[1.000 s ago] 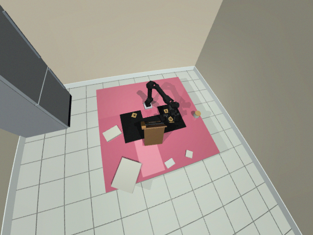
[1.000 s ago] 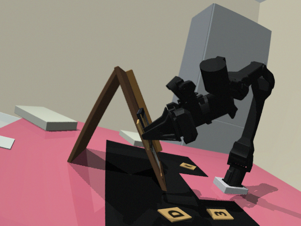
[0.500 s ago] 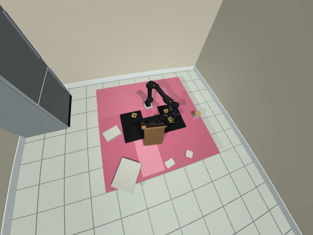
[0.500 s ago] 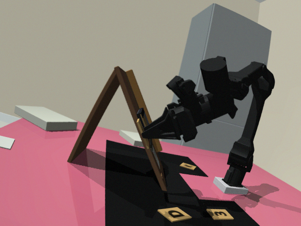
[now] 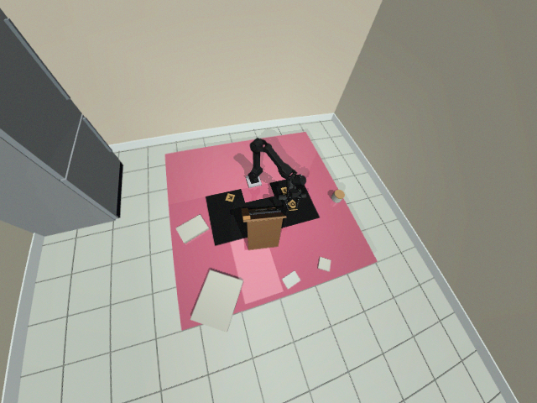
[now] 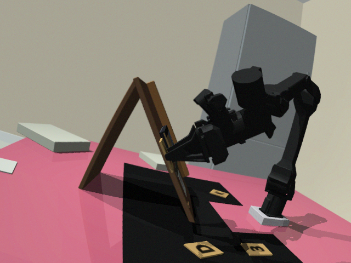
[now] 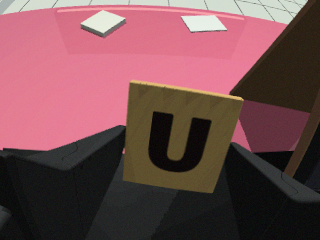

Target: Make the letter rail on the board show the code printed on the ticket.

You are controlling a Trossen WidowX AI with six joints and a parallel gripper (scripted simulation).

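Right now the white ticket is 90 mm behind my gripper tip, 170 mm to the right of it and 80 mm below it. Round my gripper tip: black mat: 180 mm behind, 140 mm to the right, 160 mm below.
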